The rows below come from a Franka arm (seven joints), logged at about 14 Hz.
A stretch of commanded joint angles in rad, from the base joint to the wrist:
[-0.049, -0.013, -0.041, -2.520, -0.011, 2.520, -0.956]
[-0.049, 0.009, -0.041, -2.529, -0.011, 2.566, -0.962]
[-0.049, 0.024, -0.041, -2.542, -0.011, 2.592, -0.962]
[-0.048, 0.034, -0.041, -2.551, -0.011, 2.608, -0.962]
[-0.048, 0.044, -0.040, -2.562, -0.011, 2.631, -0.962]
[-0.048, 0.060, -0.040, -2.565, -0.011, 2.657, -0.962]
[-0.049, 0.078, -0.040, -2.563, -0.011, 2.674, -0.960]
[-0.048, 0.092, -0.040, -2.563, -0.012, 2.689, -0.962]
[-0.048, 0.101, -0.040, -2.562, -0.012, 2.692, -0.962]
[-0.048, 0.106, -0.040, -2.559, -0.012, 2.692, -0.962]
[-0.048, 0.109, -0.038, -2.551, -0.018, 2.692, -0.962]
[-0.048, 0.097, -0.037, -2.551, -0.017, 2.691, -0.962]
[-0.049, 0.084, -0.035, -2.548, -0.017, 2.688, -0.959]
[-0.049, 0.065, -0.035, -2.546, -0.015, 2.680, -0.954]
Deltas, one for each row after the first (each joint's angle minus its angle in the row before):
[0.000, 0.022, 0.000, -0.009, 0.000, 0.046, -0.006]
[0.000, 0.015, 0.000, -0.013, 0.000, 0.026, 0.000]
[0.001, 0.010, 0.000, -0.009, 0.000, 0.016, 0.000]
[0.000, 0.010, 0.001, -0.011, 0.000, 0.023, 0.000]
[0.000, 0.016, 0.000, -0.003, 0.000, 0.026, 0.000]
[-0.001, 0.018, 0.000, 0.002, 0.000, 0.017, 0.002]
[0.001, 0.014, 0.000, 0.000, -0.001, 0.015, -0.002]
[0.000, 0.009, 0.000, 0.001, 0.000, 0.003, 0.000]
[0.000, 0.005, 0.000, 0.003, 0.000, 0.000, 0.000]
[0.000, 0.003, 0.002, 0.008, -0.006, 0.000, 0.000]
[0.000, -0.012, 0.001, 0.000, 0.001, -0.001, 0.000]
[-0.001, -0.013, 0.002, 0.003, 0.000, -0.003, 0.003]
[0.000, -0.019, 0.000, 0.002, 0.002, -0.008, 0.005]

